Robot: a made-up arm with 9 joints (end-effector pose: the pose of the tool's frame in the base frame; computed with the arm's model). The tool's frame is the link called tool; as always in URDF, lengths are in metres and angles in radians.
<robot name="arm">
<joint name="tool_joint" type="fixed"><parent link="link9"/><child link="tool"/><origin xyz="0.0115 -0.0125 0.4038" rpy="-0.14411 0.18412 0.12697"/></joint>
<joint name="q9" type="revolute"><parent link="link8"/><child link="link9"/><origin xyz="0.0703 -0.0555 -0.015"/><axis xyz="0 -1 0"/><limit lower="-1.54" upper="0.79"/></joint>
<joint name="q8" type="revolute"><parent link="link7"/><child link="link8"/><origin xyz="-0.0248 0.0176 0.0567"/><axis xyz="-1 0 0"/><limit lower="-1.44" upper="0.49"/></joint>
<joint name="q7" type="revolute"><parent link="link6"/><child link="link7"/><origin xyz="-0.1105 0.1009 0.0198"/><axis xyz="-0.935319 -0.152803 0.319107"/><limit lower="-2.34" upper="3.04"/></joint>
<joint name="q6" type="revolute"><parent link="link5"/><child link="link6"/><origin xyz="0.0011 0.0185 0.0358"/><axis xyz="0 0 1"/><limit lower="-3.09" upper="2.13"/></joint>
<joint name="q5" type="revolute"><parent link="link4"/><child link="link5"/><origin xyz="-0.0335 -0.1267 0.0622"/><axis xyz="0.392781 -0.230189 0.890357"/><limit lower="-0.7" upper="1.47"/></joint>
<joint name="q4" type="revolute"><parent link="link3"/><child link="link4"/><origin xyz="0.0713 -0.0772 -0.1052"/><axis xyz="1 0 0"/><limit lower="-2.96" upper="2.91"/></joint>
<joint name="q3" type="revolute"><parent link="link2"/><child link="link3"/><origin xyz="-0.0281 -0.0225 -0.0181"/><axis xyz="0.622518 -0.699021 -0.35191"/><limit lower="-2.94" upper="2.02"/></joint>
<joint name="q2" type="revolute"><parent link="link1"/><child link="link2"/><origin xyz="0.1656 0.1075 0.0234"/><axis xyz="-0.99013 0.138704 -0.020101"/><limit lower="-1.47" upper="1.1"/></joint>
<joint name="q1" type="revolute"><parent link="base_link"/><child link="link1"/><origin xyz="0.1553 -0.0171 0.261"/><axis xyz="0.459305 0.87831 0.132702"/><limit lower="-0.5" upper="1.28"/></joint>
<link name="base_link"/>
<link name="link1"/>
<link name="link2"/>
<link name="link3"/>
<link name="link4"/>
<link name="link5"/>
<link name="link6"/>
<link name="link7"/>
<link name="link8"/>
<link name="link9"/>
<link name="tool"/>
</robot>
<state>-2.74 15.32 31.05 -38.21 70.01 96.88 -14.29 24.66 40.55</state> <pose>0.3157 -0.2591 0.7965 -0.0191 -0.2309 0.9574 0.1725</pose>
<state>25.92 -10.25 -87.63 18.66 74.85 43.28 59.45 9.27 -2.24</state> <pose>0.7365 -0.4970 0.4427 0.3301 -0.2333 0.7743 0.4870</pose>
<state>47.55 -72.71 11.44 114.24 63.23 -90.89 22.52 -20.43 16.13</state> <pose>-0.0664 0.7167 -0.0707 -0.8661 -0.0207 0.2574 0.4279</pose>
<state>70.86 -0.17 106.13 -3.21 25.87 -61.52 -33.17 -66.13 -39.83</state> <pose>-0.0358 0.2166 -0.1582 0.7630 -0.5415 -0.3316 0.1216</pose>
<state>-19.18 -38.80 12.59 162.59 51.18 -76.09 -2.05 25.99 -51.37</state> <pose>0.8158 0.3937 0.0708 -0.6159 0.0055 -0.7674 0.1782</pose>
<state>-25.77 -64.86 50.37 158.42 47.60 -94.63 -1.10 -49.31 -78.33</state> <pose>0.5639 0.1758 0.6708 0.0377 0.1833 -0.5330 0.8251</pose>
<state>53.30 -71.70 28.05 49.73 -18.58 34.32 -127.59 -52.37 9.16</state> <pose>0.1187 0.5126 0.4803 -0.4084 0.0876 0.0813 0.9050</pose>
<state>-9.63 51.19 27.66 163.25 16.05 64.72 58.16 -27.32 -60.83</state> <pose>0.1270 -0.4385 0.1309 0.1633 -0.5623 0.4623 0.6659</pose>
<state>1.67 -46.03 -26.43 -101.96 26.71 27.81 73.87 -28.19 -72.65</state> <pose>0.0882 0.3797 -0.0470 -0.9262 0.3072 0.1430 0.1650</pose>
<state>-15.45 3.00 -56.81 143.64 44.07 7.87 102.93 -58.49 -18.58</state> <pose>-0.0076 -0.4900 0.4318 0.3327 -0.2414 0.2133 0.8863</pose>
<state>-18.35 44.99 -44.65 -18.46 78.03 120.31 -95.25 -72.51 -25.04</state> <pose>0.2065 -0.2767 0.2999 -0.2060 -0.8861 0.2946 0.2927</pose>
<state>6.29 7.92 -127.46 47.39 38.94 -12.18 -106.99 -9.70 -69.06</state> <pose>0.2272 -0.2691 0.1838 0.7000 0.6052 -0.3719 0.0744</pose>
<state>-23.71 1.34 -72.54 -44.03 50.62 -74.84 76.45 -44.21 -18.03</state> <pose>0.4320 0.4437 0.0843 -0.8083 0.4157 0.0182 0.4164</pose>
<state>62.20 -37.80 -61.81 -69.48 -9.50 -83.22 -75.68 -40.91 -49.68</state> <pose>0.3477 -0.1618 0.0966 0.6259 0.2477 0.1220 0.7294</pose>
